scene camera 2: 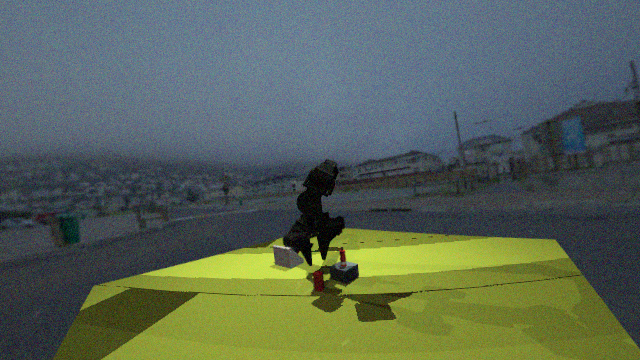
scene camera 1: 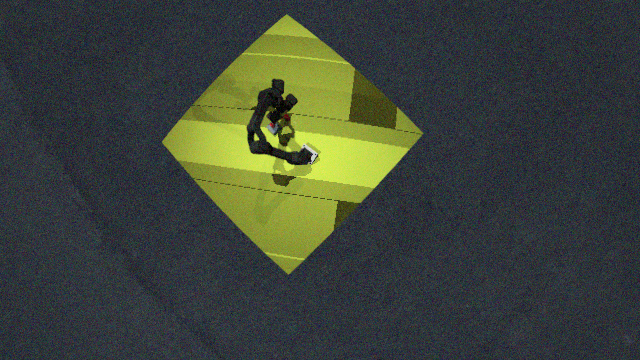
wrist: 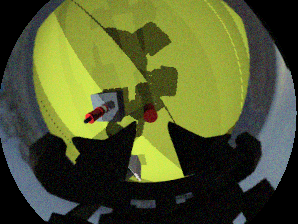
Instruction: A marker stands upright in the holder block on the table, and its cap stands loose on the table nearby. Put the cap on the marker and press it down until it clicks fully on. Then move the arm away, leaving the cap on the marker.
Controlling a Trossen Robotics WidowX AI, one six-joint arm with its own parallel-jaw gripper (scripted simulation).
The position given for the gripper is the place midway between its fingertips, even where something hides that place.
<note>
In view: the gripper (scene camera 2: pixel 317 262).
The gripper also shows in the wrist view (wrist: pixel 152 123).
</note>
